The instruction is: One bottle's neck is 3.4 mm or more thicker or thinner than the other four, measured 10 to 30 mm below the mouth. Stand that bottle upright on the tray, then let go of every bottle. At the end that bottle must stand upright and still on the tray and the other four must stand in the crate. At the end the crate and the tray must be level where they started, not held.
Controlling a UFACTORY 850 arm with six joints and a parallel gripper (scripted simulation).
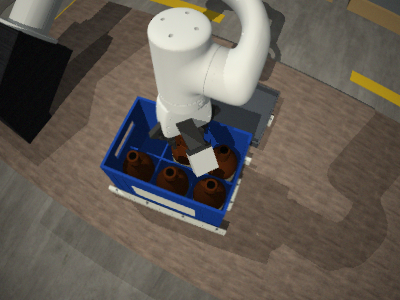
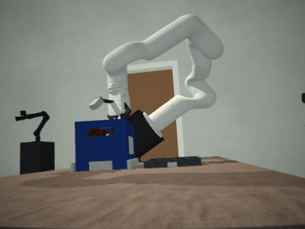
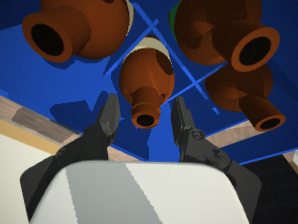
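Right now my hand is 10 mm short of the blue crate, 50 mm to the left of it and 70 mm above it. From my hand the other things lie so: dark grey tray (10 mm ahead, 210 mm to the left, 150 mm below).
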